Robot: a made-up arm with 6 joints. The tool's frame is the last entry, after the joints.
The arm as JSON. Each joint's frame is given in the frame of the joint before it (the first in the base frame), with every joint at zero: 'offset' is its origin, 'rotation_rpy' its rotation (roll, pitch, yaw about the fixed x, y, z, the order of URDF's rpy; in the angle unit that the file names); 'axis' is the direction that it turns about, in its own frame. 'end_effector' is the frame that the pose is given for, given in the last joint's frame.
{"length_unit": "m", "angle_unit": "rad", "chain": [
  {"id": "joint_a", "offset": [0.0, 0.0, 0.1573], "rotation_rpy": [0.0, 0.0, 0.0], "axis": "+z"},
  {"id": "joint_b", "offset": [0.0, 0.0, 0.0], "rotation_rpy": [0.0, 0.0, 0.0], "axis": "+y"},
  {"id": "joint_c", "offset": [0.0, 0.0, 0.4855], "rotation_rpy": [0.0, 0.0, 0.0], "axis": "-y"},
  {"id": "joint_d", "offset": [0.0, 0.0, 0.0], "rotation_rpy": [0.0, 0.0, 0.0], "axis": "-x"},
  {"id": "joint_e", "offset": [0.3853, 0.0, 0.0], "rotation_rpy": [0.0, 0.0, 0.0], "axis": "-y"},
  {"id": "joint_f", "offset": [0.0, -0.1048, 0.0], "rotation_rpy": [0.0, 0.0, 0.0], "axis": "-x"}
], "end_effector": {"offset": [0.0, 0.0, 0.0], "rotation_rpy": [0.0, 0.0, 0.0]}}
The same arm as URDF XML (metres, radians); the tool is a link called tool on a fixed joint. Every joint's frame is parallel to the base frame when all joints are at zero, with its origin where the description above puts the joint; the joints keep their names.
<robot name="arm">
  <joint name="tool_fixed" type="fixed">
    <parent link="link6"/>
    <child link="tool"/>
    <origin xyz="0 0 0"/>
  </joint>
  <joint name="joint_f" type="continuous">
    <parent link="link5"/>
    <child link="link6"/>
    <origin xyz="0 -0.1048 0"/>
    <axis xyz="-1 0 0"/>
  </joint>
  <joint name="joint_e" type="continuous">
    <parent link="link4"/>
    <child link="link5"/>
    <origin xyz="0.3853 0 0"/>
    <axis xyz="0 -1 0"/>
  </joint>
  <joint name="joint_d" type="continuous">
    <parent link="link3"/>
    <child link="link4"/>
    <origin xyz="0 0 0"/>
    <axis xyz="-1 0 0"/>
  </joint>
  <joint name="joint_c" type="continuous">
    <parent link="link2"/>
    <child link="link3"/>
    <origin xyz="0 0 0.4855"/>
    <axis xyz="0 -1 0"/>
  </joint>
  <joint name="joint_b" type="continuous">
    <parent link="link1"/>
    <child link="link2"/>
    <origin xyz="0 0 0"/>
    <axis xyz="0 1 0"/>
  </joint>
  <joint name="joint_a" type="continuous">
    <parent link="base_link"/>
    <child link="link1"/>
    <origin xyz="0 0 0.1573"/>
    <axis xyz="0 0 1"/>
  </joint>
  <link name="base_link"/>
  <link name="link1"/>
  <link name="link2"/>
  <link name="link3"/>
  <link name="link4"/>
  <link name="link5"/>
  <link name="link6"/>
  <link name="tool"/>
</robot>

